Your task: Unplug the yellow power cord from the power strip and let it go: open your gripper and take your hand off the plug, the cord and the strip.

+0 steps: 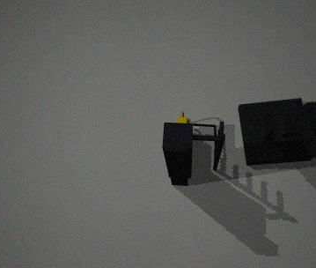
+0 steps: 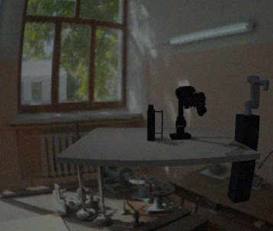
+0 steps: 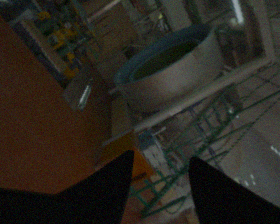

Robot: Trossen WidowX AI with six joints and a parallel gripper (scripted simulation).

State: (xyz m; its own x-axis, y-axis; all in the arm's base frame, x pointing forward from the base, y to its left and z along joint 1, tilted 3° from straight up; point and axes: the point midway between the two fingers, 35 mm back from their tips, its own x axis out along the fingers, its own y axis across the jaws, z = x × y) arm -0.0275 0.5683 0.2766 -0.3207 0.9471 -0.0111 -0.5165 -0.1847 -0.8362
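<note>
Now: the yellow plug 60 cm to the right of my gripper tip, 27 cm ahead of it and 23 cm below it.
</note>
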